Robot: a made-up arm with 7 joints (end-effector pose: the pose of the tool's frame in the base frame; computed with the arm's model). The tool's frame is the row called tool. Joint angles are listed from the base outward.
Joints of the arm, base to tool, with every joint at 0 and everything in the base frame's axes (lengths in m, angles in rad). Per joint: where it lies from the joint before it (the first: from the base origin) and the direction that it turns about. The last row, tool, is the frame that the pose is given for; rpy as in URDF.
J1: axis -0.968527 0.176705 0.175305 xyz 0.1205 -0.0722 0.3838
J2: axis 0 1 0 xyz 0.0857 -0.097 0.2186
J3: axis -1 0 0 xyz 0.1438 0.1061 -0.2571
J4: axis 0 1 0 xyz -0.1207 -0.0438 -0.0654
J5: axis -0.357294 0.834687 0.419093 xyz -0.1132 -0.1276 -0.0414
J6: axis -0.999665 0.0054 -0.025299 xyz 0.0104 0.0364 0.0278
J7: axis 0 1 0 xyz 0.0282 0.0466 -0.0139
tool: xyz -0.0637 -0.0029 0.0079 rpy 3.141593 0 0
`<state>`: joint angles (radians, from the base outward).
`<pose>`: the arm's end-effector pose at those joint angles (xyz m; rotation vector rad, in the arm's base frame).
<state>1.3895 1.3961 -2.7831 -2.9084 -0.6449 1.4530 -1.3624</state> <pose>-0.1259 0.0032 0.2584 -1.7141 -0.7862 -0.1795</pose>
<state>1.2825 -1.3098 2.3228 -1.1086 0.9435 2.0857 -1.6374</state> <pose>0.2308 0.1831 0.3775 -1.5943 -0.5942 -1.5342</pose>
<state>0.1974 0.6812 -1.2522 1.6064 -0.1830 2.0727 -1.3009</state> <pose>-0.0738 -0.2056 0.2736 -1.7847 -1.6898 -0.3406</pose>
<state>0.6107 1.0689 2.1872 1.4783 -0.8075 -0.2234 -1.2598</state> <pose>0.0435 0.0435 0.4766 0.5248 1.2886 -0.0755</pose>
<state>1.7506 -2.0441 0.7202 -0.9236 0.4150 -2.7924 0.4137</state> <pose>0.5147 0.2530 0.4311 0.6144 2.3571 -1.2427</pose>
